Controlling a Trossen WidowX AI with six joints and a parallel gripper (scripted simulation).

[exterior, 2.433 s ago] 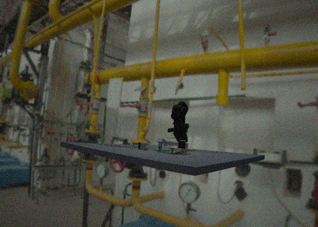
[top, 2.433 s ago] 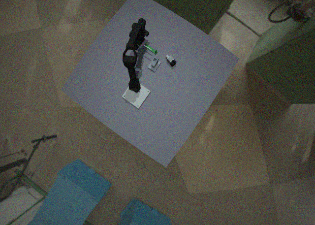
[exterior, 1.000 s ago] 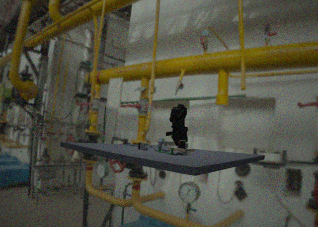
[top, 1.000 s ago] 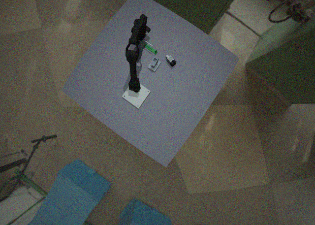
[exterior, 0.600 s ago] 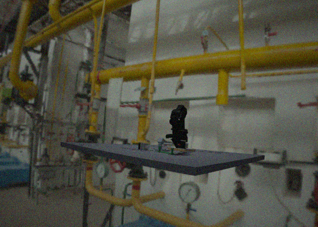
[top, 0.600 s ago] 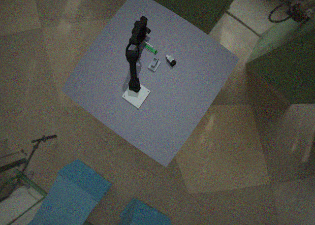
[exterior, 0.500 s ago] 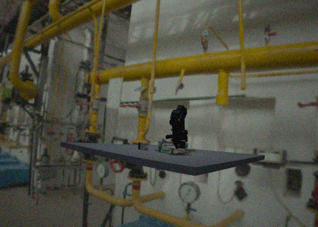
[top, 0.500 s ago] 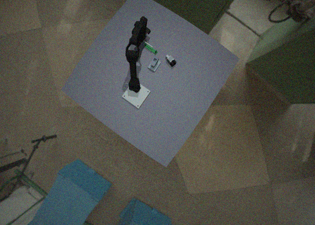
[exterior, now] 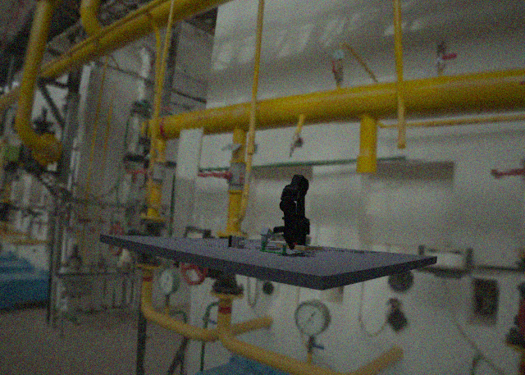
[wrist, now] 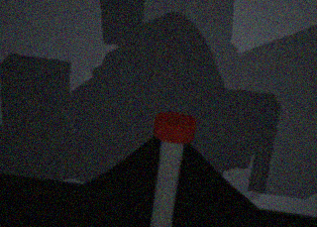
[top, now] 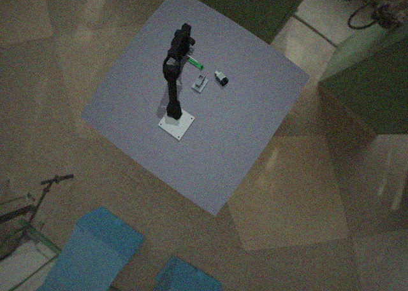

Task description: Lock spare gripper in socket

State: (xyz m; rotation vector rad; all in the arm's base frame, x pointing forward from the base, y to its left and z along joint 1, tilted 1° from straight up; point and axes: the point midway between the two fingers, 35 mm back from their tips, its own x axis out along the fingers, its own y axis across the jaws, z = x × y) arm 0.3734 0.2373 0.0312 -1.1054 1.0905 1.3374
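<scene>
Right now my gripper tip is 100 mm to the left of the green mount. The rest, counted from my gripper tip: spare gripper: 320 mm to the right, 30 mm ahead.
</scene>
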